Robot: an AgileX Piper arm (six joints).
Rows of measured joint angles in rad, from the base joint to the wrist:
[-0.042 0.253 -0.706 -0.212 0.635 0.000]
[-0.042 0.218 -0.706 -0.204 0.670 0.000]
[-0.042 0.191 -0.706 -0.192 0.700 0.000]
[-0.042 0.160 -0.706 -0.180 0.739 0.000]
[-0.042 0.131 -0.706 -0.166 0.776 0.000]
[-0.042 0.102 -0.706 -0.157 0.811 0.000]
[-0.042 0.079 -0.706 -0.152 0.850 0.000]
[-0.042 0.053 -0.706 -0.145 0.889 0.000]
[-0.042 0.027 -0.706 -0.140 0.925 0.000]
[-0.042 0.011 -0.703 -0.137 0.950 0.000]
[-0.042 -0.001 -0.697 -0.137 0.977 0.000]
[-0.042 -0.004 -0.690 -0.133 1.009 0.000]
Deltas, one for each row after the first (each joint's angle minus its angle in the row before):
[0.000 -0.035 0.000 0.008 0.035 0.000]
[0.000 -0.027 0.000 0.012 0.030 0.000]
[0.000 -0.031 0.000 0.012 0.039 0.000]
[0.000 -0.029 0.000 0.014 0.037 0.000]
[0.000 -0.029 0.000 0.009 0.035 0.000]
[0.000 -0.023 0.000 0.005 0.039 0.000]
[0.000 -0.026 0.000 0.007 0.039 0.000]
[0.000 -0.026 0.000 0.005 0.036 0.000]
[0.000 -0.016 0.003 0.003 0.025 0.000]
[0.000 -0.012 0.006 0.000 0.027 0.000]
[0.000 -0.003 0.007 0.004 0.032 0.000]

